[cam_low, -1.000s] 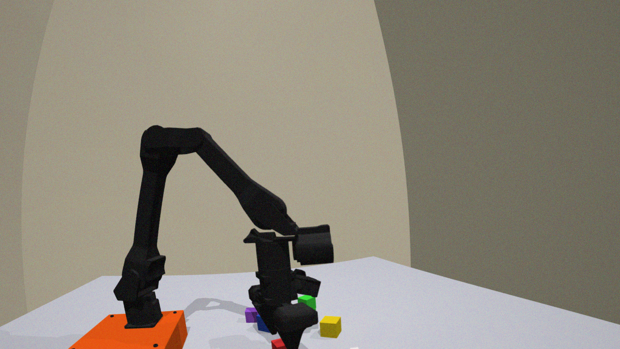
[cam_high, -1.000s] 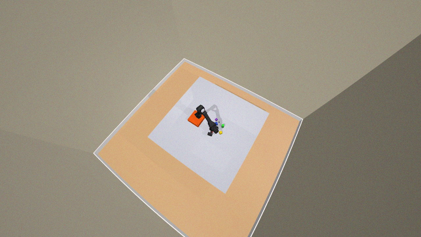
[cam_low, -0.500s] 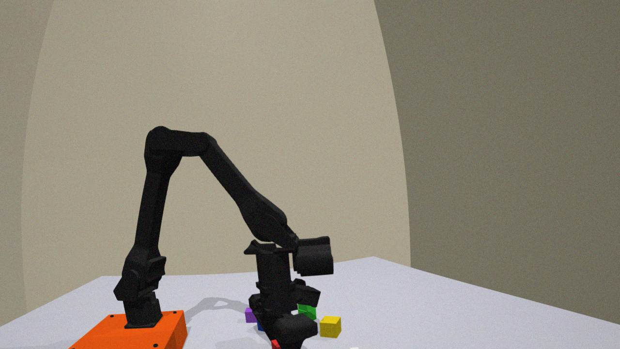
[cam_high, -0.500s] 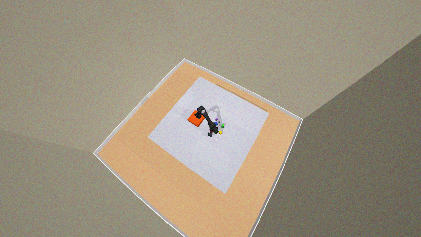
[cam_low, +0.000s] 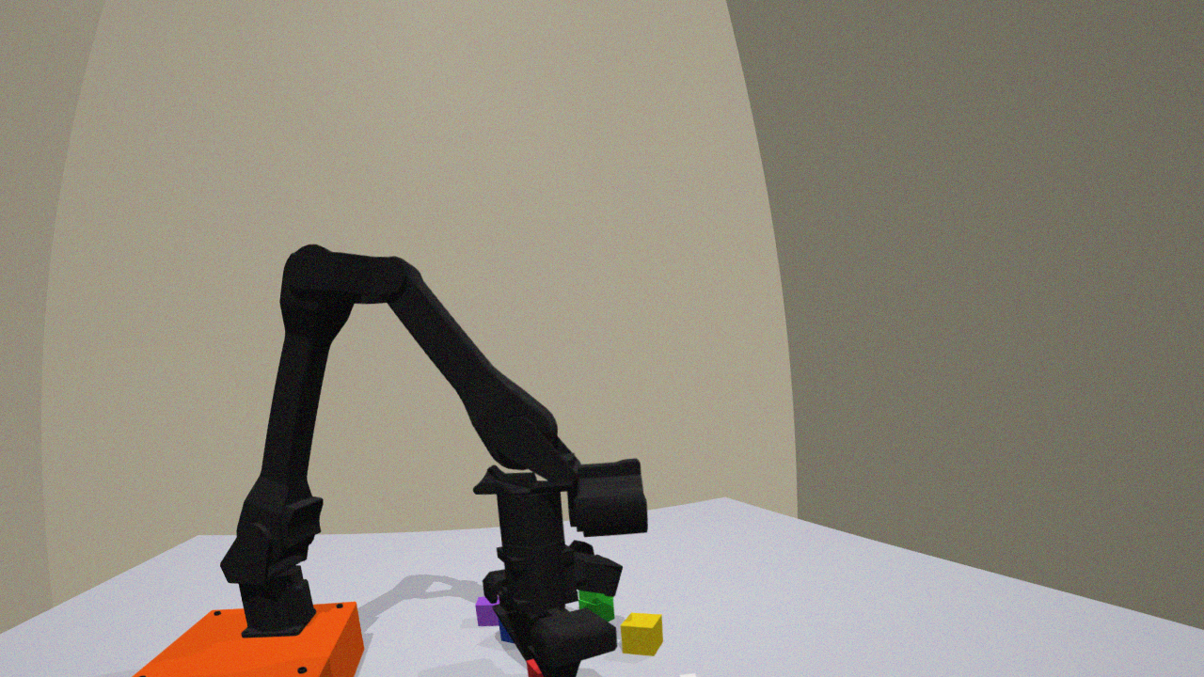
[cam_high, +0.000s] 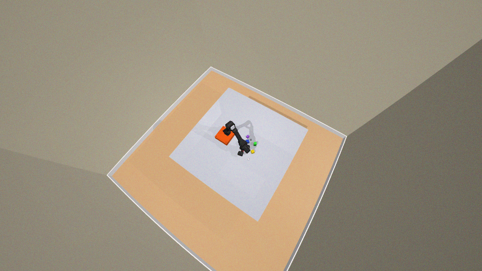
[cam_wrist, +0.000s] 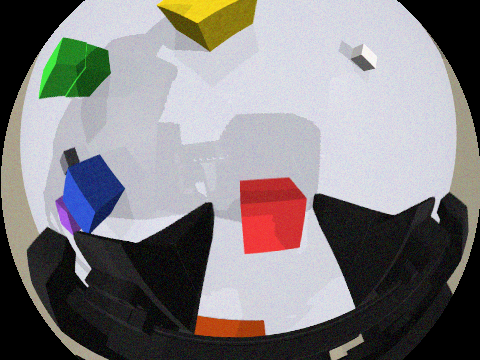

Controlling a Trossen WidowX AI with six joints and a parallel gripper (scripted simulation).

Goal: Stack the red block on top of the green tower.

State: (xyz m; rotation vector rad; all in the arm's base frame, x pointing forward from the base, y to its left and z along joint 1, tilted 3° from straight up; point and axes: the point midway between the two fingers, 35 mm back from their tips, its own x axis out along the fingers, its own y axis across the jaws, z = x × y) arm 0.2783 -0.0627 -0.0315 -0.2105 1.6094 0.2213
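Now: the small dark cube 180 mm to the left of my gripper tip. The rest, counted from my gripper tip: blue block: 130 mm to the left, 20 mm behind, 10 mm above; then tiny white cube: 120 mm ahead, 50 mm to the right; then yellow block: 110 mm ahead, 60 mm to the left, 10 mm above.
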